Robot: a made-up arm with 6 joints.
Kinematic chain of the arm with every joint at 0, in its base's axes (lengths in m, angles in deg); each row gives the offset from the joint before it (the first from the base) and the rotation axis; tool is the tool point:
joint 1: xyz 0 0 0.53 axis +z
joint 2: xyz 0 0 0 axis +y
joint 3: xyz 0 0 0.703 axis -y
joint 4: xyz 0 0 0 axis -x
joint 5: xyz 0.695 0 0 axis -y
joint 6: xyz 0 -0.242 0 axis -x
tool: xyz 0 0 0
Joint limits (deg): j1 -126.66..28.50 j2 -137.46..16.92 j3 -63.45..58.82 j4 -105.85..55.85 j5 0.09..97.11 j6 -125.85..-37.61
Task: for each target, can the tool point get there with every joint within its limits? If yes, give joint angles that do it. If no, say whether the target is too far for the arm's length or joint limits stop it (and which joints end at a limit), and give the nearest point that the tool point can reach.
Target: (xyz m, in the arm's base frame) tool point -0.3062 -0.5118 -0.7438
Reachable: no: joint limits stop it (at a limit: joint 1, joint 2, joint 3, joint 4) | nearest point -0.8898 -0.6377 -0.3750 | short by 0.702 m
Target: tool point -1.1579 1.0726 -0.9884
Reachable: no: too far | nearest point -0.8031 0.7440 -0.3750 | short by 0.781 m
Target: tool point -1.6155 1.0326 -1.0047
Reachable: no: too far | nearest point -0.9344 0.5972 -0.3576 | short by 1.035 m
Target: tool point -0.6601 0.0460 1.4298
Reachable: yes | joints -25.44 -72.87 12.52 -0.01 37.98 -60.23
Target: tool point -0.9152 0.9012 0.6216
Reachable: yes | joints -55.37 -110.93 41.42 -5.41 67.79 -65.60
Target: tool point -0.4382 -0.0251 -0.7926
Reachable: no: joint limits stop it (at a limit: joint 2, joint 3, joint 4) | nearest point -1.0930 -0.0626 -0.3750 | short by 0.777 m
